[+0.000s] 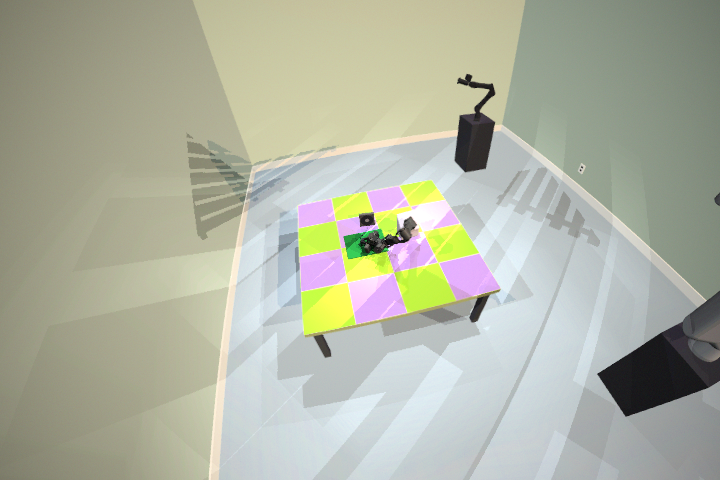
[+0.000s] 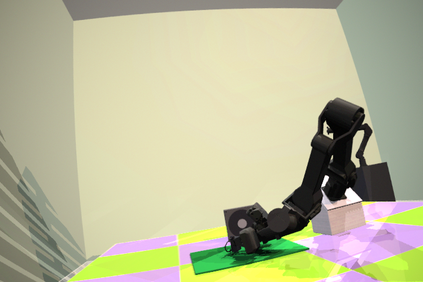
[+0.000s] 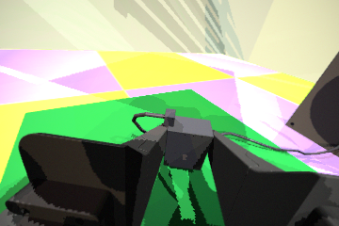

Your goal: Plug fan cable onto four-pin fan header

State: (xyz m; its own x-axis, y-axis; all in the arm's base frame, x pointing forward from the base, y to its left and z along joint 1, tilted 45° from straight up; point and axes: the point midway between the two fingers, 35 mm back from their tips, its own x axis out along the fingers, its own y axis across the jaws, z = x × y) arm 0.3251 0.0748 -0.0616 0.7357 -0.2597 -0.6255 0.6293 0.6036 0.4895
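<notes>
My gripper tip is 10 mm above the black fan plug. Round my gripper tip: fan: 80 mm behind, 190 mm to the right, 20 mm above; then green board: 20 mm behind, 50 mm below; then four-pin header: 60 mm behind, 40 mm to the right, 40 mm below.
</notes>
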